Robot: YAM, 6 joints.
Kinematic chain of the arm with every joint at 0, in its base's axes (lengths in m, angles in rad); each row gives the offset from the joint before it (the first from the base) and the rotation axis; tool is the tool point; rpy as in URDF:
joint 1: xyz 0 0 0.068 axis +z
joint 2: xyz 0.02 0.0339 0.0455 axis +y
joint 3: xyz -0.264 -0.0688 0 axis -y
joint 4: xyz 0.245 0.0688 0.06 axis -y
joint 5: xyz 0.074 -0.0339 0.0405 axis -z
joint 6: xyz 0.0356 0 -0.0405 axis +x
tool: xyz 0 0 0 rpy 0 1.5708 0
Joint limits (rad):
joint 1: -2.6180..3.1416
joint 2: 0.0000..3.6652
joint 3: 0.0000..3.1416
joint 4: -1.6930..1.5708
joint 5: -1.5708..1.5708
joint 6: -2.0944..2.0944
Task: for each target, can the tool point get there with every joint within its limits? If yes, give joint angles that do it. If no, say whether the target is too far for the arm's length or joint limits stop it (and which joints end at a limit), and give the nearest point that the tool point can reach.
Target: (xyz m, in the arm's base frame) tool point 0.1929 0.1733 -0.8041
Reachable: no: too far | nearest point 0.1886 0.1694 -0.3803 | short by 0.424 m
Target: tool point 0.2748 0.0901 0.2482
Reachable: yes | joints 0.4274 1.3755 0.7496 0.2930 1.1089 1.6003
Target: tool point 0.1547 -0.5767 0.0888
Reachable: yes | joints -1.3530 3.0031 2.3260 1.1623 -0.8387 0.0334
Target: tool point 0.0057 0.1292 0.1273
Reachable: yes | joints 1.3051 0.9599 0.2573 -0.5275 -0.9246 1.0117
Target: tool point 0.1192 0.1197 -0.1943
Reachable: yes | joints 0.5854 3.1656 1.1386 -0.4070 -1.2651 -0.1554
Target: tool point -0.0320 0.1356 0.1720
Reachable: yes | joints 1.6151 0.9275 0.4510 -0.7841 -0.8165 -0.6732
